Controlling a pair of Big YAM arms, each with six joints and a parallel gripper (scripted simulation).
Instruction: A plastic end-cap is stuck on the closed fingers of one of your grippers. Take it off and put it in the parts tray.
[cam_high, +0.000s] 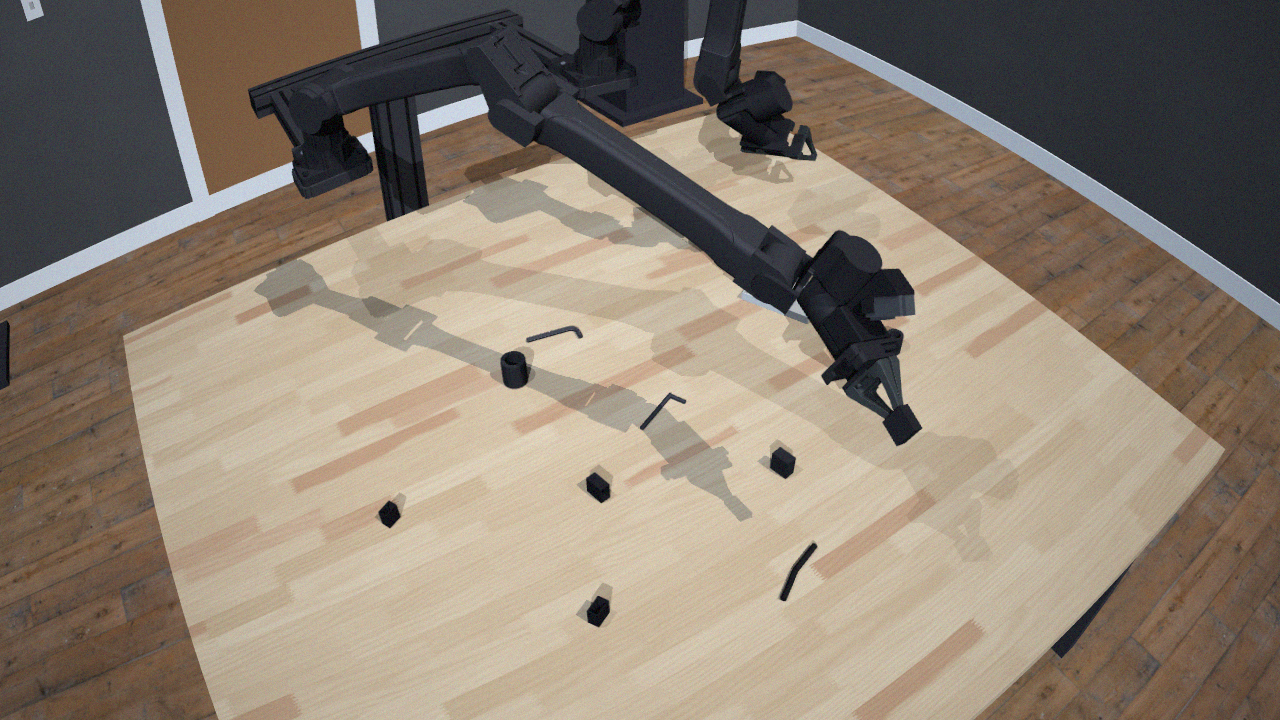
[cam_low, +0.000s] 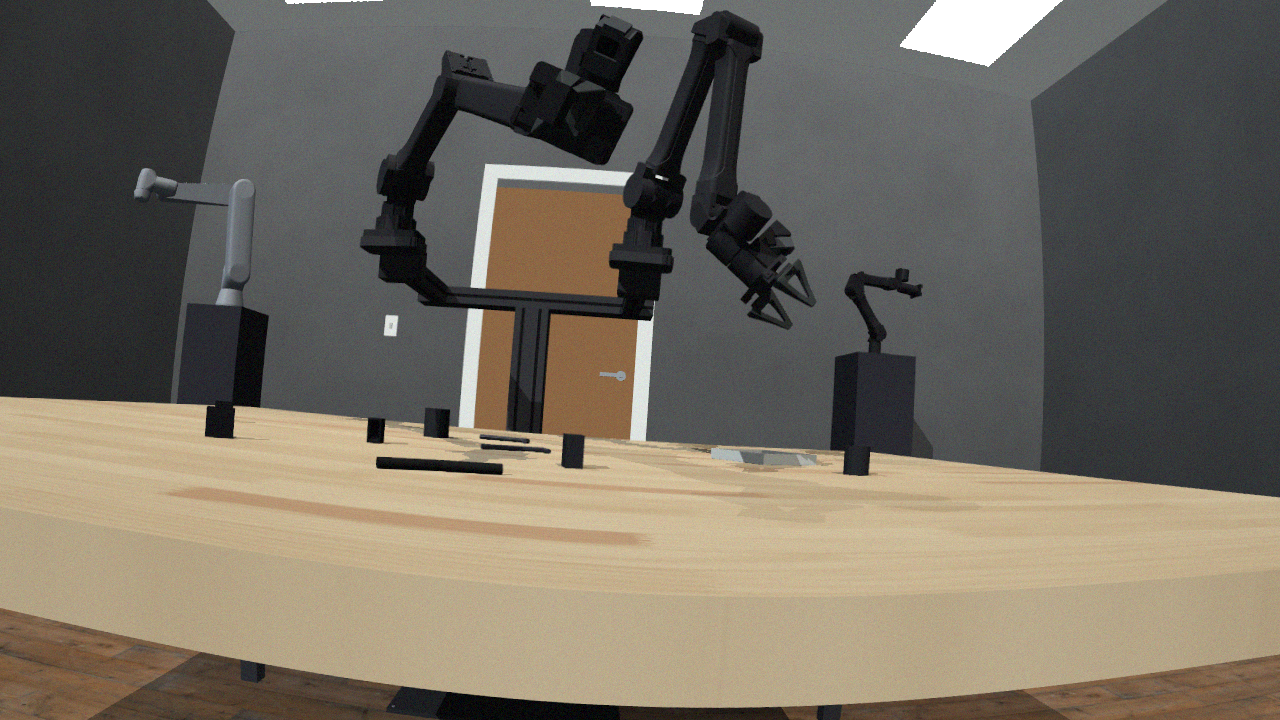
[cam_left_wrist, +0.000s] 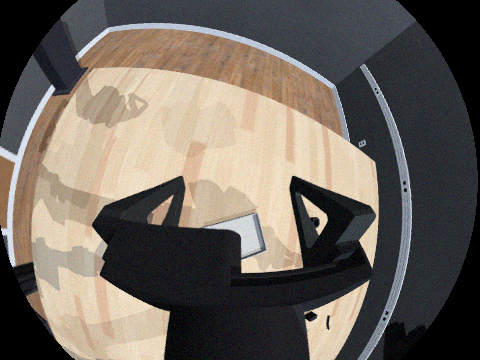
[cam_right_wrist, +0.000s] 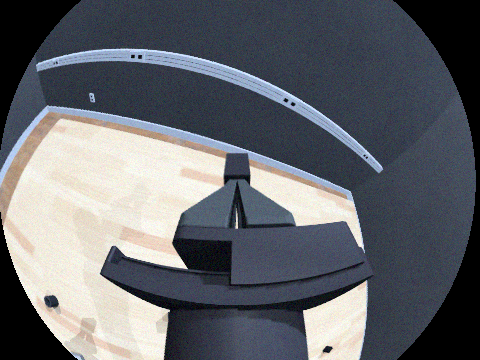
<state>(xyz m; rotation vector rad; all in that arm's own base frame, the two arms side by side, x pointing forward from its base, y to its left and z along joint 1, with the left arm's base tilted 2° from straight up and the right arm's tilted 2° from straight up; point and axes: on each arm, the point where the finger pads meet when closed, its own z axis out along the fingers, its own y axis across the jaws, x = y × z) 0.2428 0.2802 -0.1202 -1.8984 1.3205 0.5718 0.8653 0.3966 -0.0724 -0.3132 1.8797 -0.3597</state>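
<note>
Now: the small black end-cap 1 cm ahead of my right hand. From my right hand the other things lie so: cylinder (39 cm to the left, 30 cm behind, 29 cm below); then hex key (42 cm behind, 30 cm below, 2 cm to the right); then parts tray (53 cm behind, 33 cm to the left, 30 cm below).
</note>
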